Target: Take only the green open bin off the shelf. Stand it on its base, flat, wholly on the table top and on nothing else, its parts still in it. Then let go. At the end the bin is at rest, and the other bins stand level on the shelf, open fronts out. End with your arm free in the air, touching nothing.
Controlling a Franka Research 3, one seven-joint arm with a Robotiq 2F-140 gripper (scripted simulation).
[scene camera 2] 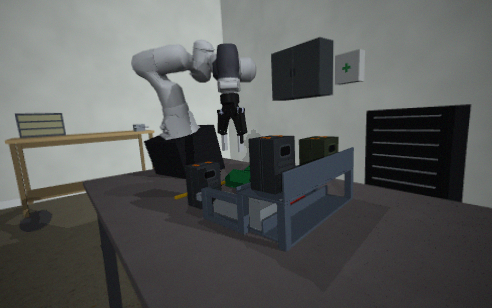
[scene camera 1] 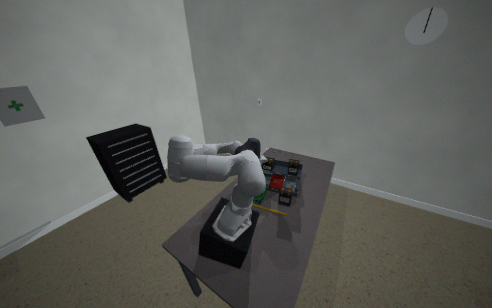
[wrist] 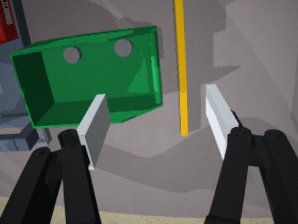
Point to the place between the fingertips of my gripper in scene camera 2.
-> At 232,151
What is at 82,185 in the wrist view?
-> My gripper.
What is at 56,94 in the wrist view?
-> A green open bin.
